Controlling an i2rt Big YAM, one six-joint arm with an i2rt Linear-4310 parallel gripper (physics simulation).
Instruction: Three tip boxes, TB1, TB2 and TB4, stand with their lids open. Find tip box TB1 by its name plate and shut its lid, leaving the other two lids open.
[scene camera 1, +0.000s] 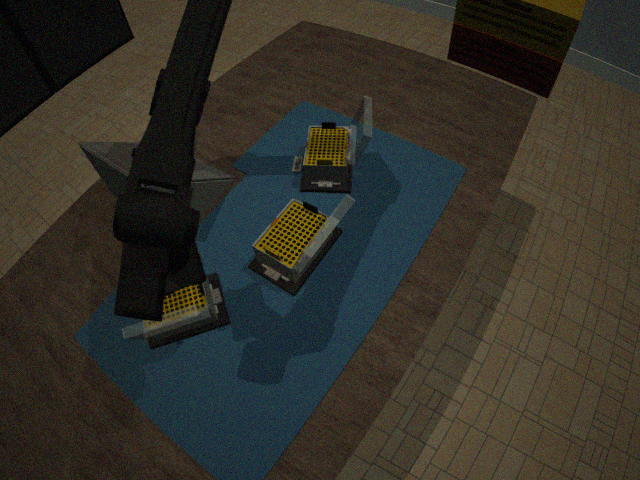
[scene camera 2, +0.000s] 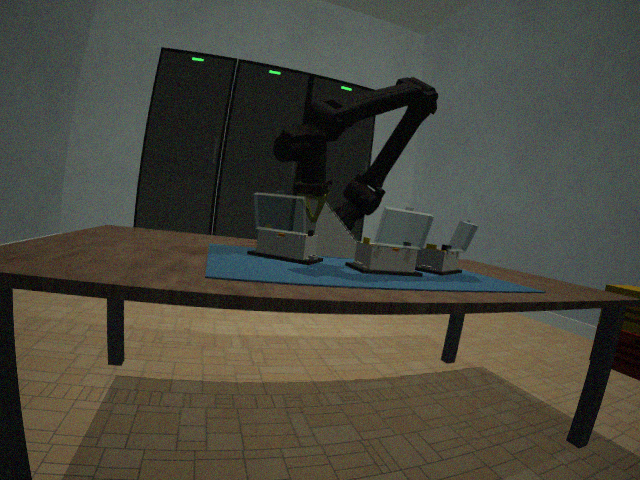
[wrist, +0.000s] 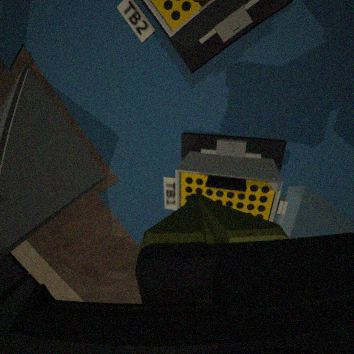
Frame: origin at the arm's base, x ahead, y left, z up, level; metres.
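Where they show: gripper, between the fingertips: (scene camera 1: 191, 269) (scene camera 2: 313, 222) (wrist: 195, 201); arm's base, origin of its link: (scene camera 2: 334, 226).
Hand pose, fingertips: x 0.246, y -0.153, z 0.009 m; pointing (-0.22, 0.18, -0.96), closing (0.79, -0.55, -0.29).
Each offset is from my fingertips to the top centre of the thing. "spot": to the spot under its first point. Level surfaces: height alone.
Tip box TB1 @(dz -0.027, dx -0.026, dy -0.046 m) (scene camera 1: 183, 303) (scene camera 2: 281, 245) (wrist: 230, 168) has its name plate @(spot: dz -0.091, dx -0.069, dy -0.013 m) (wrist: 170, 193) readable in the wrist view. Its clear lid @(dz +0.061, dx +0.038, dy -0.093 m) (scene camera 1: 133, 330) (scene camera 2: 279, 212) (wrist: 311, 215) stands open. My gripper (scene camera 2: 312, 221) (wrist: 195, 201) is shut and empty, low over TB1's yellow rack, beside the raised lid in scene camera 2; in scene camera 1 the arm hides its fingers. Tip box TB2 @(dz -0.019, dx +0.085, dy +0.160 m) (scene camera 1: 292, 232) (scene camera 2: 387, 258) (wrist: 182, 10) is the middle box, its lid @(dz +0.061, dx +0.152, dy +0.159 m) (scene camera 1: 323, 238) (scene camera 2: 405, 227) open. The third box @(dz -0.027, dx +0.010, dy +0.366 m) (scene camera 1: 327, 147) (scene camera 2: 439, 261), TB4 by elimination, has its lid @(dz +0.061, dx +0.080, dy +0.403 m) (scene camera 1: 364, 124) (scene camera 2: 464, 236) open; its plate is unreadable.
The boxes stand on a blue mat @(dz -0.093 m) (scene camera 1: 206, 403) (scene camera 2: 232, 266) on a brown table @(dz -0.096 m) (scene camera 1: 413, 93) (scene camera 2: 129, 258). A grey wedge-shaped piece (scene camera 1: 209, 193) (scene camera 2: 330, 235) (wrist: 45, 155) stands beside the mat, near TB1. Dark cabinets (scene camera 2: 180, 144) are behind the table.
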